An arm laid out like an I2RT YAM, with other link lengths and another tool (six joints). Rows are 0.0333 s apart.
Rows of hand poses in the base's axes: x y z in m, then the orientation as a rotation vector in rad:
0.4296 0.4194 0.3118 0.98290 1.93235 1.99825
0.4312 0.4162 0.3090 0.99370 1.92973 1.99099
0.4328 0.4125 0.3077 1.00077 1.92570 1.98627
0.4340 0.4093 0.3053 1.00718 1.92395 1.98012
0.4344 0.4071 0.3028 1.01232 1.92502 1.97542
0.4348 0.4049 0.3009 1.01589 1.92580 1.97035
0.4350 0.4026 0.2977 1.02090 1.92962 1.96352
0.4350 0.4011 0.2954 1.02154 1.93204 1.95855
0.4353 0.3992 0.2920 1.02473 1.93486 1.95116
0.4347 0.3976 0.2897 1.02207 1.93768 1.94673
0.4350 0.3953 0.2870 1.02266 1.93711 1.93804
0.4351 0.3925 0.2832 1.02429 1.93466 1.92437
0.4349 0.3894 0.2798 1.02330 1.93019 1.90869
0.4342 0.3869 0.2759 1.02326 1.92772 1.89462
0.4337 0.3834 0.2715 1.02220 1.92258 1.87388
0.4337 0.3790 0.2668 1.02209 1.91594 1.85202
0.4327 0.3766 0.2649 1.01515 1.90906 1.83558
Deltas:
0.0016 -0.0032 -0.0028 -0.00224 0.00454 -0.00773
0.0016 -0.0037 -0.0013 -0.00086 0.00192 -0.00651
0.0012 -0.0032 -0.0024 -0.00247 0.00231 -0.00560
0.0004 -0.0022 -0.0025 -0.00243 0.00307 -0.00278
0.0004 -0.0022 -0.0019 -0.00288 0.00184 -0.00278
0.0002 -0.0023 -0.0032 -0.00451 0.00392 -0.00200
0.0000 -0.0015 -0.0023 -0.00374 0.00070 -0.00100
0.0003 -0.0019 -0.0034 -0.00496 0.00217 -0.00248
-0.0006 -0.0016 -0.0023 -0.00408 -0.00118 0.00029
0.0003 -0.0023 -0.0027 -0.00551 -0.00137 -0.00468
0.0001 -0.0028 -0.0038 -0.00819 -0.00240 -0.00852
-0.0002 -0.0031 -0.0034 -0.00957 -0.00540 -0.01015
-0.0007 -0.0025 -0.0039 -0.00880 -0.00349 -0.00832
-0.0005 -0.0035 -0.0044 -0.01287 -0.00648 -0.01296
0.0000 -0.0044 -0.0047 -0.01313 -0.00668 -0.01468
-0.0010 -0.0024 -0.0019 -0.01095 -0.01047 -0.01050

